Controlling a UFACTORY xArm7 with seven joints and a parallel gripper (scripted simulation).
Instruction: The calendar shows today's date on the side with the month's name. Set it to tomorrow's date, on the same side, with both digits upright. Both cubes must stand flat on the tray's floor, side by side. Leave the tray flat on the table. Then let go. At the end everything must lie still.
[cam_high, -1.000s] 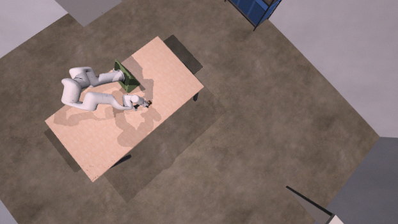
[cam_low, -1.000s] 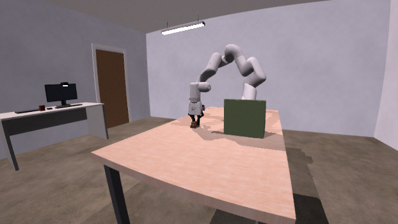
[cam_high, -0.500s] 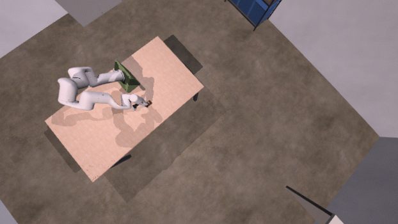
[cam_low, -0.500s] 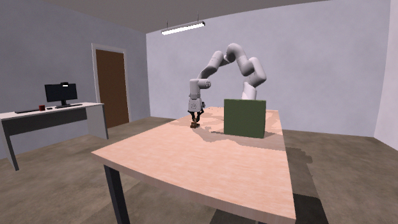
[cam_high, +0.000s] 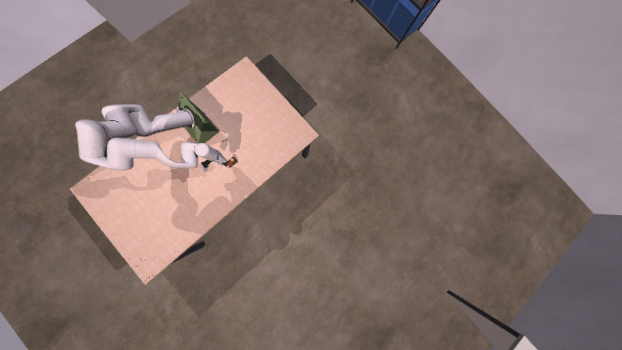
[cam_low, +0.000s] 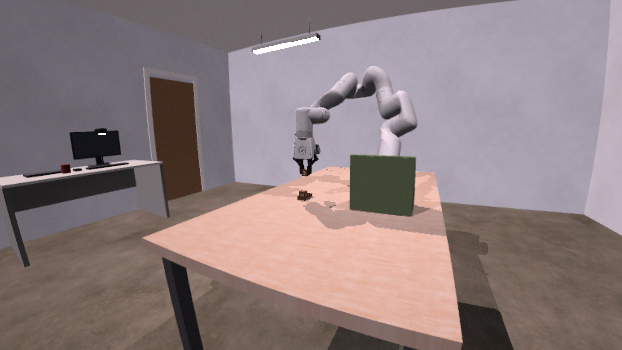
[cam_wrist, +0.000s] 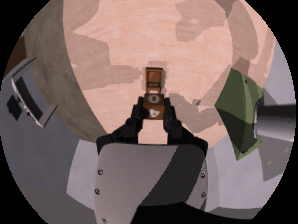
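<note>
The digit cube is 1 cm below my hand. Round my hand: tray (2 cm to the left, 13 cm below); then calendar cube (3 cm to the left, 11 cm below).
</note>
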